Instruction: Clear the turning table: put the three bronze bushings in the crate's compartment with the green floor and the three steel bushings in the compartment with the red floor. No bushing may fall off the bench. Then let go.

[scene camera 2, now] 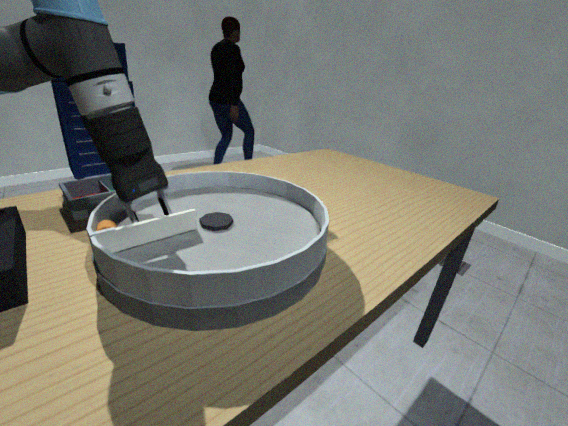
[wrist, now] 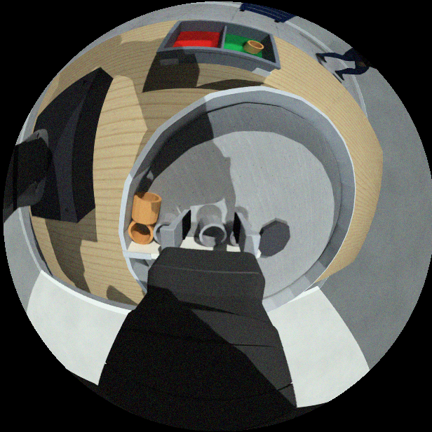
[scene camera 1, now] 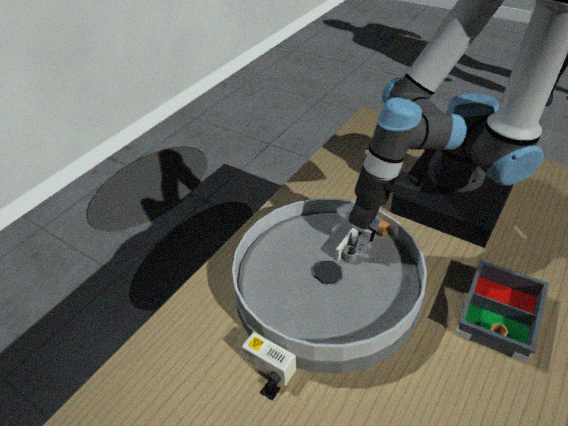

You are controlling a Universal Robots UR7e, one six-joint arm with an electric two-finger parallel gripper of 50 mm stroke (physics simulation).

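Places are measured from the arm's base along level axes (x back, y left, z down), in millimetres.
Pixels of known places: gripper, fingertip midpoint: (scene camera 1: 363, 245); arm's base at its link origin: (scene camera 1: 455, 173).
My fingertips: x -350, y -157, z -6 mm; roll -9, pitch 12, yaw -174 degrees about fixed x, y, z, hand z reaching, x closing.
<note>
For each thing: its top centre in the pictures, then the offset to it from my fingertips. "spot": a spot on its surface instead.
- bronze bushing at its top centre: (scene camera 1: 499, 329) dy +319, dx -95, dz +38 mm
- crate at its top centre: (scene camera 1: 505, 301) (scene camera 2: 104, 183) dy +320, dx -34, dz +19 mm
- turning table at its top centre: (scene camera 2: 216, 219) (scene camera 1: 327, 270) dy -54, dx -97, dz +8 mm
- pale straight bar at a spot on its surface: (scene camera 2: 155, 232) spot: dy -37, dx +19, dz -1 mm
- white sensor box at a spot on its surface: (scene camera 1: 270, 357) spot: dy -86, dx -338, dz +11 mm
One bronze bushing (scene camera 1: 499, 330) (wrist: 254, 47) is in the green-floored compartment of the crate (scene camera 1: 539, 320) (scene camera 2: 75, 209) (wrist: 240, 59). No bushing shows on the red floor. On the turning table (scene camera 1: 300, 300) (scene camera 2: 270, 235) (wrist: 280, 165), two bronze bushings touch near the rim; the wrist view shows one (wrist: 146, 206) lying beside the other (wrist: 141, 232). My gripper (scene camera 1: 357, 242) (scene camera 2: 151, 215) (wrist: 211, 219) is open, its fingers on either side of a steel bushing (wrist: 212, 232) without gripping it. Another steel bushing (wrist: 162, 231) is partly hidden by the left finger, a third (wrist: 234, 236) by the right one.
A pale straight bar (scene camera 1: 342, 246) (scene camera 2: 155, 232) stands beside the bushings, reaching in from the rim. A dark hub disc (scene camera 1: 327, 272) (scene camera 2: 216, 221) (wrist: 274, 237) sits mid-table. A white sensor box (scene camera 1: 270, 357) stands outside the rim. The black robot base (scene camera 1: 440, 212) (wrist: 75, 150) is nearby.
</note>
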